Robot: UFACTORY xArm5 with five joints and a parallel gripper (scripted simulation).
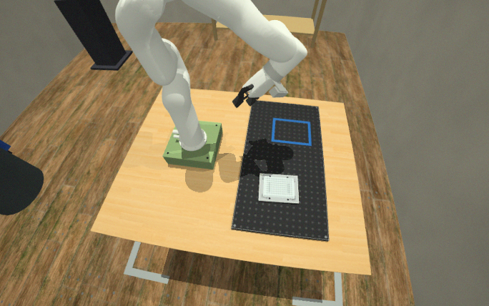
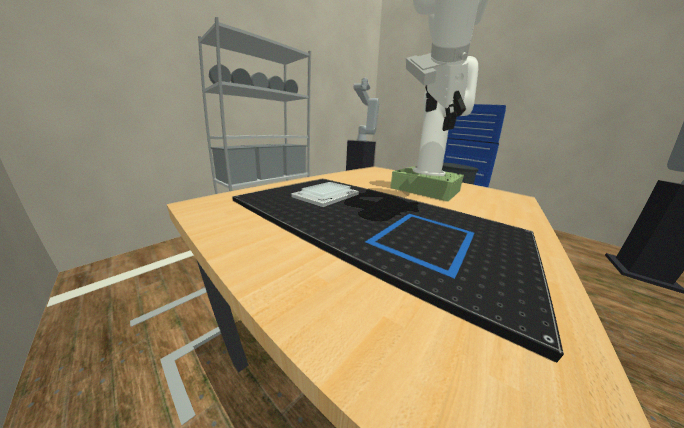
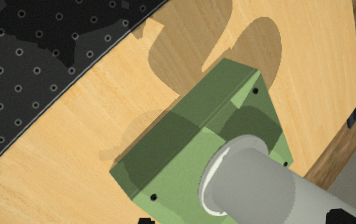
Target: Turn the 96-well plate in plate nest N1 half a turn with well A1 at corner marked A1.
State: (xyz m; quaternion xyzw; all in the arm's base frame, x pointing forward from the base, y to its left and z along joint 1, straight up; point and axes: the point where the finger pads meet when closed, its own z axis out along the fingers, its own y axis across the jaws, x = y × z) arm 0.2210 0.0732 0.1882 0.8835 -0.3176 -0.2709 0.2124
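Now: hand 23 cm to the left of the white 96-well plate, 23 cm above it and 18 cm short of it. From my hand the other things lie so: plate nest N1: 24 cm below, 23 cm to the right, 18 cm ahead.
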